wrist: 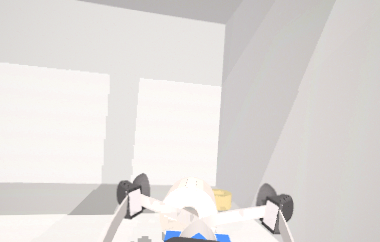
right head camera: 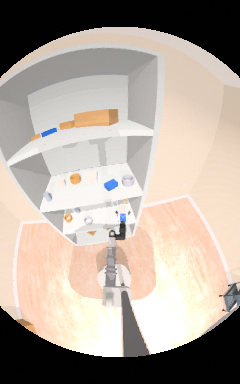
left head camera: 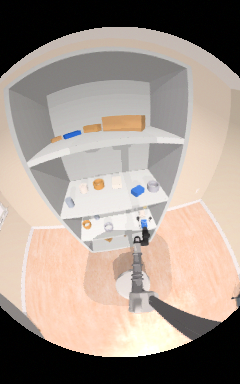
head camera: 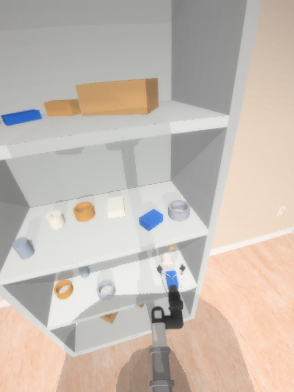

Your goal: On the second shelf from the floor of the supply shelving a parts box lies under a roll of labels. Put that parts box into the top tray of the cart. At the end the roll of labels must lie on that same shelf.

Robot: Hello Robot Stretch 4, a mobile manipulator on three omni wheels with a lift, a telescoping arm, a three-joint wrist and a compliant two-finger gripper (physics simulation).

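Frame: origin at the robot's base, x ahead, y left, z up, level; millimetres.
Seen in the pictures: gripper, fingertip midpoint: (wrist: 202,192) (right head camera: 122,210) (left head camera: 143,215) (head camera: 170,264).
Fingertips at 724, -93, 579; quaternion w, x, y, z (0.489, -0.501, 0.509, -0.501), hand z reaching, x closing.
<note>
Pixels of each thing's top centre, then the offset from my fingertips to it, as dx, dy, dz. Level surfaces: height alone.
- white roll at its top centre: (wrist: 191,181) (head camera: 167,256) +61, +15, -3
- second shelf at its surface level: dz -73
- blue block-like shape at its top centre: (head camera: 171,277) (right head camera: 122,216) -65, +0, -33
- yellow item at its top centre: (wrist: 218,192) (head camera: 171,244) +193, -32, -48
A white roll (head camera: 167,259) (wrist: 190,197) is at the right end of the second shelf (head camera: 130,275) from the floor. A beige face shows low beside it in the wrist view. A blue block-like shape (head camera: 172,279) (left head camera: 144,223) (right head camera: 123,217) (wrist: 220,238) shows nearer, under the finger linkage; I cannot tell if it is the parts box, as the gripper partly hides it. My gripper (head camera: 171,269) (left head camera: 144,218) (right head camera: 123,213) (wrist: 202,192) is open, one fingertip on each side of the roll, with gaps on both sides. The cart's top tray cannot be made out.
A yellow item (head camera: 172,247) (wrist: 221,200) stands behind the roll, near the right side wall. A grey ring (head camera: 106,290) and an orange ring (head camera: 63,289) lie left on this shelf. The shelf above (head camera: 100,245) overhangs. A dark frame (right head camera: 231,297) stands far right.
</note>
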